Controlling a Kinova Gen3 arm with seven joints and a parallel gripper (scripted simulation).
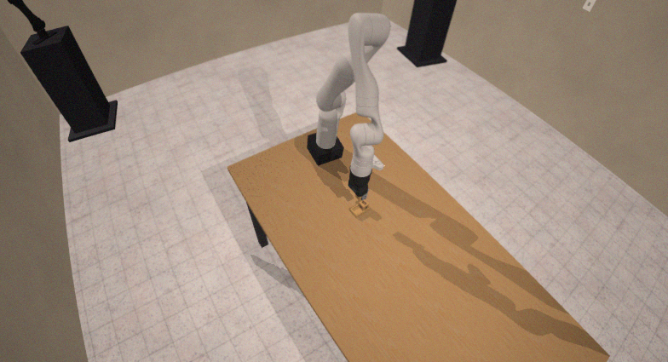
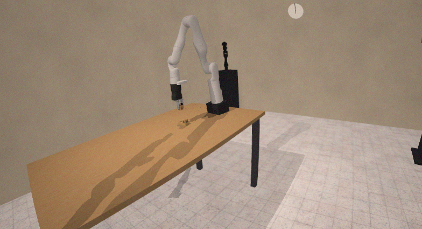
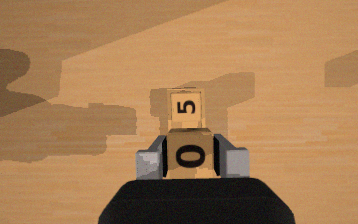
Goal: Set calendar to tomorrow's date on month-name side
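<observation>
My gripper is now 13 cm above the wooden tray and 1 cm to the right of it. From my hand the other things lie so: wooden date cube (1 cm below).
</observation>
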